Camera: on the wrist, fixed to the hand. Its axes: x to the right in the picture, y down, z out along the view.
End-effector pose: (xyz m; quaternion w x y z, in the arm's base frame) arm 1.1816 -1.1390 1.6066 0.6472 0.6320 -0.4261 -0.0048
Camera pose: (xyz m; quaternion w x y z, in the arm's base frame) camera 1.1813 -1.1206 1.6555 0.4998 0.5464 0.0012 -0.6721
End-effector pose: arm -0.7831 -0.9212 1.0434 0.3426 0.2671 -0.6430 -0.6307
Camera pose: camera -0.7718 -0.9455 1.0883 0.2577 -0.3911 0.1684 0.8673
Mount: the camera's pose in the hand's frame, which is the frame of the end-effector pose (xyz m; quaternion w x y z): 0.0165 0.0441 -0.0227 0.6715 -0.2486 -0.2084 -0.6662
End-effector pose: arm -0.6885 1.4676 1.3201 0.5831 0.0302 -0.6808 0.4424
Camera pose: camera -0.7009 1.5167 1.3070 0.5519 0.4210 -0.6685 -0.2669
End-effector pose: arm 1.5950 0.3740 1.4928 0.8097 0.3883 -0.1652 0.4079
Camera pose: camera 1.5692 0.4162 1.5096 0.8775 0.2545 -0.1224 -0.3875
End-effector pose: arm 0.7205 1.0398 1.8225 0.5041 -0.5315 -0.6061 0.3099
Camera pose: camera 0.7577 1.0627 1.7938 0.2865 -0.0139 -0.9432 -0.1676
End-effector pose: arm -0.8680 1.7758 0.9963 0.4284 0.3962 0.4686 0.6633
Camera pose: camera -0.9030 1.7764 1.0351 0.9257 -0.0144 0.3244 0.1939
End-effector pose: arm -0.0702 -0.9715 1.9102 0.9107 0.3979 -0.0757 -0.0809
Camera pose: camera -0.0457 -0.9292 1.9287 0.6408 0.0744 0.0446 -0.7628
